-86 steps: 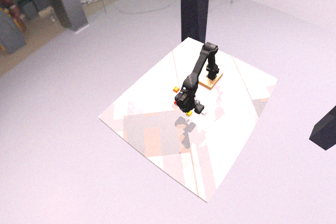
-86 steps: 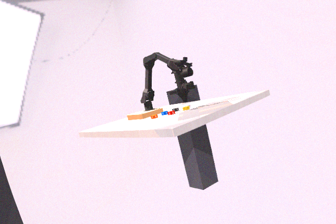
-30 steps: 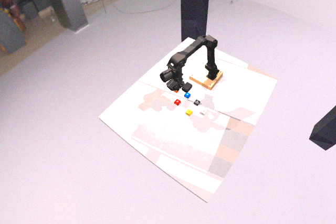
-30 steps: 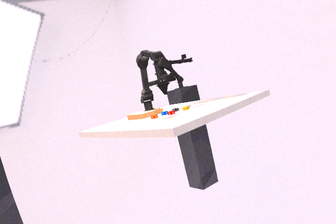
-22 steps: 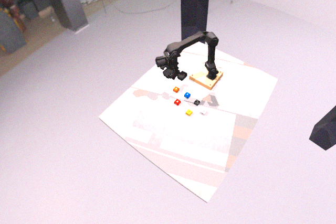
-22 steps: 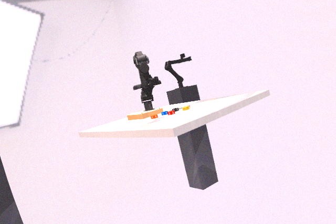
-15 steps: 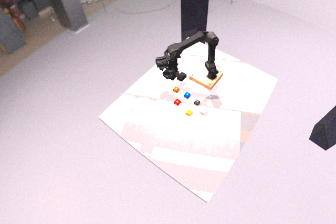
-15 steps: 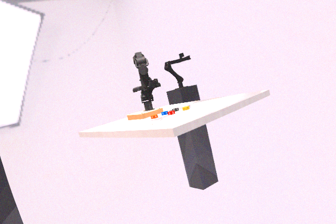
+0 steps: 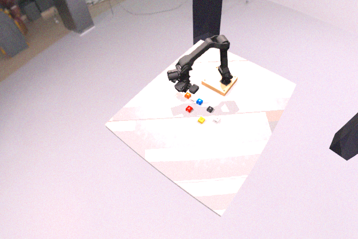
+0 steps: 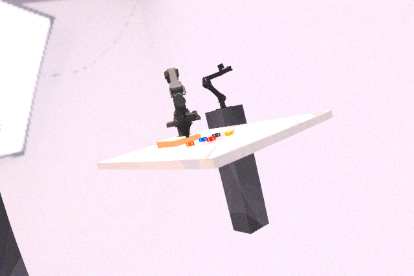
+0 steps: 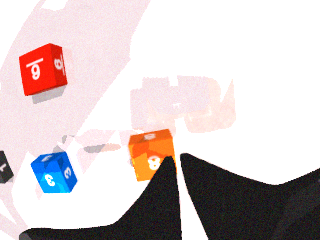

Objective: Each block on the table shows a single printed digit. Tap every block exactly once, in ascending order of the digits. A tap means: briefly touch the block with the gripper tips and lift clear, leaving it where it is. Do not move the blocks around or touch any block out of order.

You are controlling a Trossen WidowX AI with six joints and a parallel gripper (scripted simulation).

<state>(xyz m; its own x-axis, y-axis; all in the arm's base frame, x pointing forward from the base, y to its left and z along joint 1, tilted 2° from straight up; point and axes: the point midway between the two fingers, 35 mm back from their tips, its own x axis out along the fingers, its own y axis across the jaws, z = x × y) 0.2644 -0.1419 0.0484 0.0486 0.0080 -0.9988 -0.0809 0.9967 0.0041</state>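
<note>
The orange block is 1 cm behind my gripper tip, 1 cm to the left of it and 3 cm below it. From my gripper tip the other things lie so: dark grey block 2 cm behind, 20 cm to the left, 3 cm below; then red block 6 cm ahead, 9 cm to the left, 3 cm below; then blue block 2 cm behind, 11 cm to the left, 3 cm below.
</note>
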